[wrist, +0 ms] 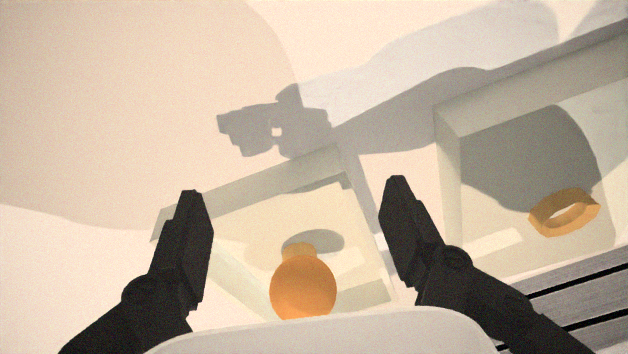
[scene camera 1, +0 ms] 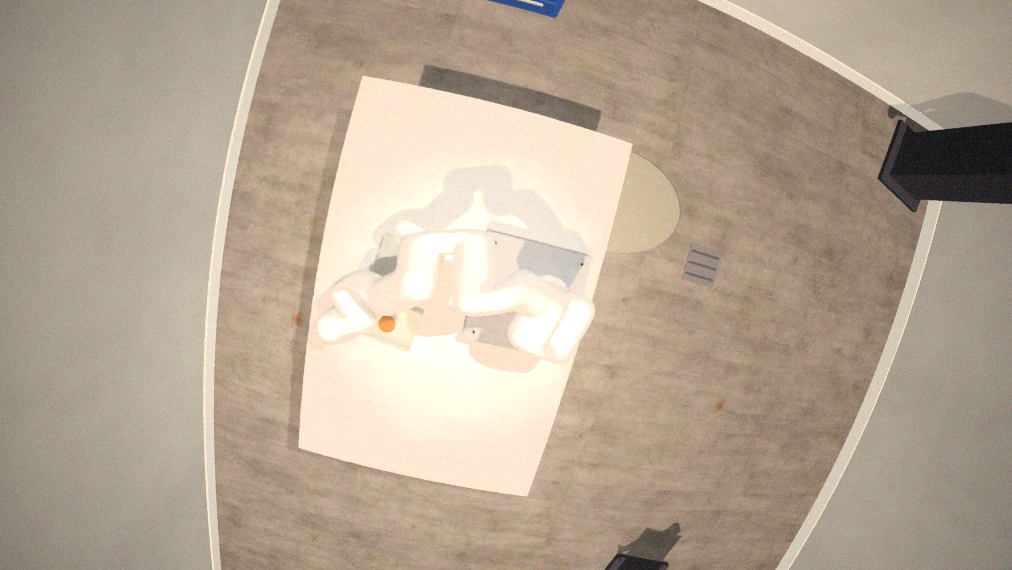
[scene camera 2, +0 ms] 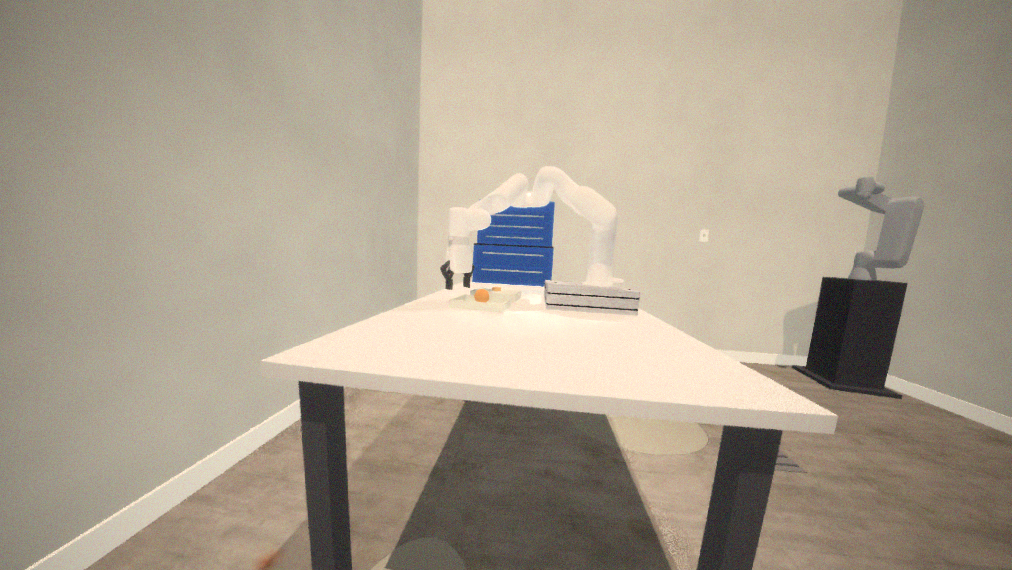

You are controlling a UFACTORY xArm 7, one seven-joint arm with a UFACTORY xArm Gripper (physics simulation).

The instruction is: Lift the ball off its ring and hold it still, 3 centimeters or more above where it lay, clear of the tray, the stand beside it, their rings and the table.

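The orange ball rests on its small ring in the pale, low-walled tray. The arm's housing hides the ball's lower edge in the wrist view. Beside the tray is the pale stand with an orange ring on it. My gripper is open and empty. In scene camera 2 its dark fingers point down, to the left of the ball and apart from it. In scene camera 1 the arm hides the fingers.
The white table carries everything. The arm's base stands on a grey slatted block, to the right of the tray and stand. A blue drawer cabinet stands behind the table.
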